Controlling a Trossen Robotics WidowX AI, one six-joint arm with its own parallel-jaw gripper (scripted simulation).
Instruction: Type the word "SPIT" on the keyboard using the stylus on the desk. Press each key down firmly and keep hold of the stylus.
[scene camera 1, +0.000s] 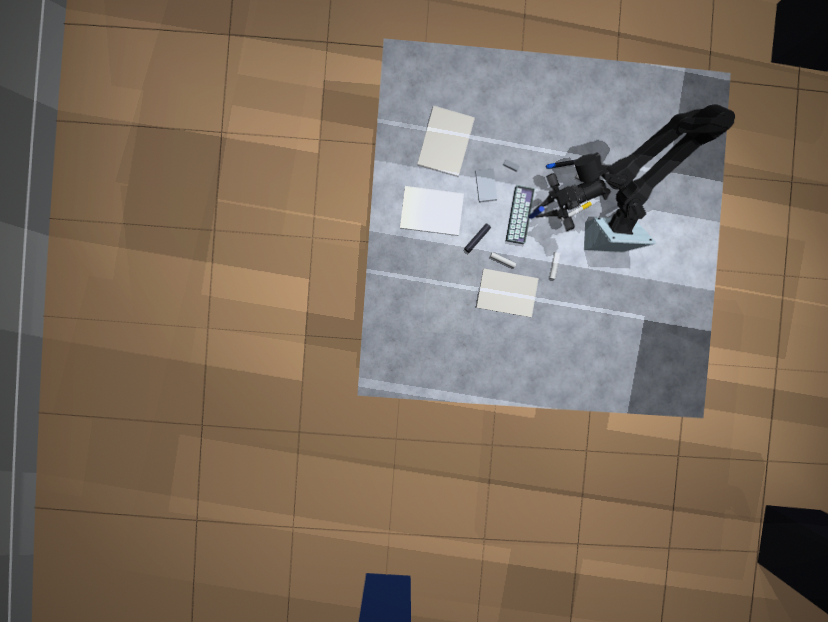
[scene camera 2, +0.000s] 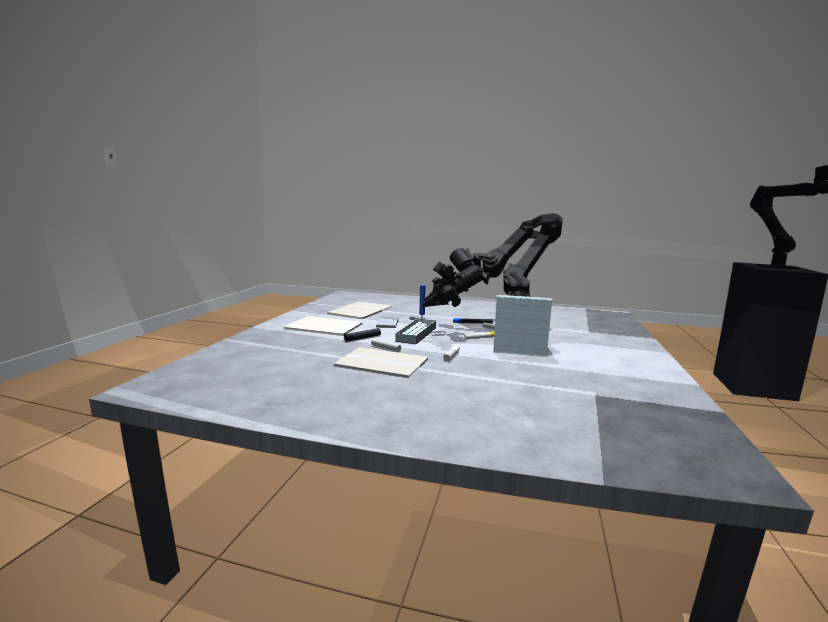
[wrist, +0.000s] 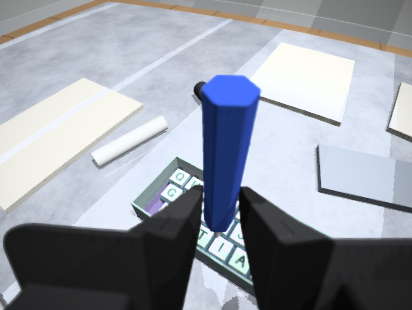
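Observation:
Blue hexagonal stylus (wrist: 229, 102), in sight. My gripper (scene camera 2: 422, 305), visible also in scene camera 1 (scene camera 1: 534, 214) and the wrist view (wrist: 220, 193).

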